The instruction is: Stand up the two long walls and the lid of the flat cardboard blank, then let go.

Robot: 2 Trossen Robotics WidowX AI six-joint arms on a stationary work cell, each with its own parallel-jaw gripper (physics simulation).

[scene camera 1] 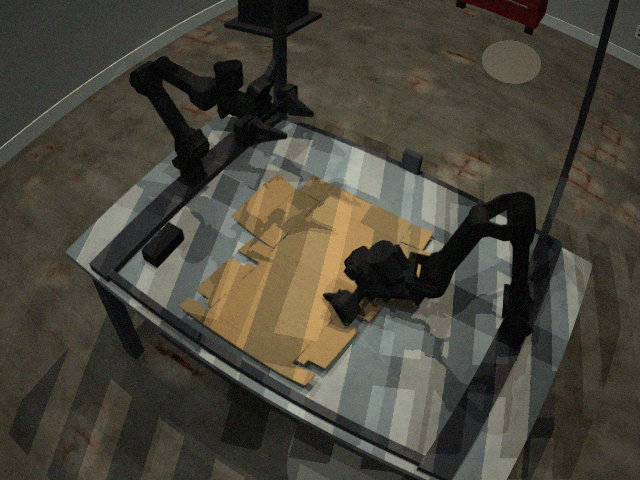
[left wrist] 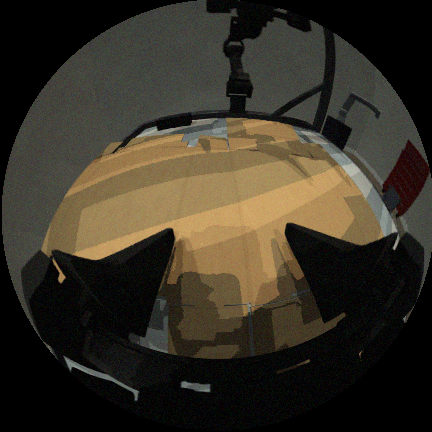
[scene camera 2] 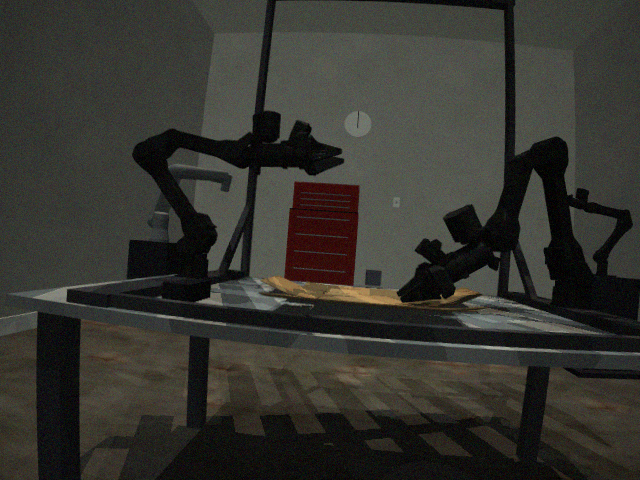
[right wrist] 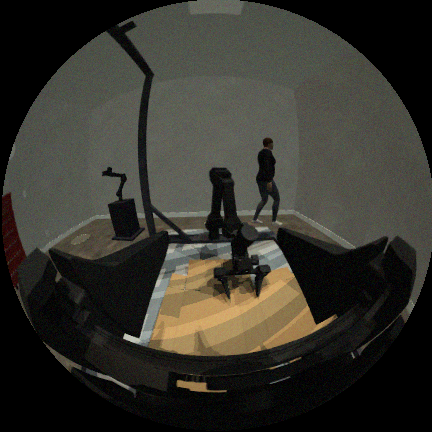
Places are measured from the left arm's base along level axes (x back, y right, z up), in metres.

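Pixels of known places: left gripper, fingertip midpoint: (scene camera 1: 335, 281) (left wrist: 230, 231) (scene camera 2: 399, 297) (right wrist: 243, 297); right gripper, fingertip midpoint: (scene camera 1: 300, 125) (scene camera 2: 343, 156) (right wrist: 224, 234); left arm's base at its link origin: (scene camera 1: 512, 334) (scene camera 2: 568, 306) (right wrist: 213, 236); right arm's base at its link origin: (scene camera 1: 192, 177) (left wrist: 236, 111) (scene camera 2: 191, 276).
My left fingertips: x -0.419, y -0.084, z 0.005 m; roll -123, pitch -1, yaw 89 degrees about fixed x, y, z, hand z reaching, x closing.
For each thing: its top centre in the pictures, then the offset to it from my left fingertips. Level surfaces: height alone.
- black block at its top centre: (scene camera 2: 188, 280) (scene camera 1: 161, 239) (left wrist: 172, 115) dz +0.011, dx -0.402, dy -0.137 m
- table at its surface level: dz -0.024 m
- small grey block at its top centre: (scene camera 1: 412, 153) (scene camera 2: 373, 270) (left wrist: 396, 191) dz +0.033, dx -0.038, dy +0.453 m
The tan cardboard blank (scene camera 1: 289, 289) (scene camera 2: 356, 295) (left wrist: 200, 185) (right wrist: 215, 320) lies mostly flat on the table; its panels at both ends tilt up slightly in scene camera 2. No long wall or lid stands upright. My left gripper (scene camera 2: 419, 299) (left wrist: 230, 231) (right wrist: 243, 297) is open and empty, pointing down low over the blank's right part; whether its tips touch the cardboard is unclear. Its arm hides part of that end in scene camera 1. My right gripper (scene camera 1: 298, 125) (scene camera 2: 342, 156) is open and empty, held high and level near the back left corner, away from the blank.
A black block (scene camera 1: 162, 243) (left wrist: 174, 121) lies left of the blank. Dark rails (scene camera 1: 149, 229) edge the table (scene camera 1: 387, 413). A small grey block (scene camera 1: 412, 161) stands at the back rail. A dark post (scene camera 1: 584, 113) rises at the right. A person (right wrist: 266, 167) stands beyond the table.
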